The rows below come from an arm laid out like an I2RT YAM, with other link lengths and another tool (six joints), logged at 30 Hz.
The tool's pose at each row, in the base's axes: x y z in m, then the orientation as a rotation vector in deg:
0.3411 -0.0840 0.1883 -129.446 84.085 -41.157
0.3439 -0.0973 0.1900 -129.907 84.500 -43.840
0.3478 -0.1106 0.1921 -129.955 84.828 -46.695
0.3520 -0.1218 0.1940 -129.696 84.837 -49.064
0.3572 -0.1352 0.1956 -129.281 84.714 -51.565
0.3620 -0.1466 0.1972 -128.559 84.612 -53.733
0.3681 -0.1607 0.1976 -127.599 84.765 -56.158
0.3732 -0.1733 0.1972 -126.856 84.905 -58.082
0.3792 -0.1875 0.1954 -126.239 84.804 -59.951
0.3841 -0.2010 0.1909 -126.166 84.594 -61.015
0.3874 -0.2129 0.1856 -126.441 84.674 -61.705
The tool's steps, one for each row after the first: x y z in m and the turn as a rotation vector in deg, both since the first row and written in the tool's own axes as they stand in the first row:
0.0135 0.0023 0.0000 -0.080 2.072 -0.560
0.0274 0.0037 0.0004 0.167 4.155 -0.973
0.0395 0.0040 0.0011 0.695 5.742 -1.276
0.0539 0.0047 0.0026 1.394 7.358 -1.586
0.0663 0.0049 0.0040 2.227 8.712 -1.665
0.0813 0.0058 0.0070 3.088 10.311 -1.563
0.0945 0.0073 0.0101 3.725 11.601 -1.491
0.1091 0.0096 0.0148 4.386 12.800 -1.586
0.1221 0.0138 0.0211 4.645 13.474 -1.857
0.1329 0.0190 0.0271 4.462 14.028 -2.110

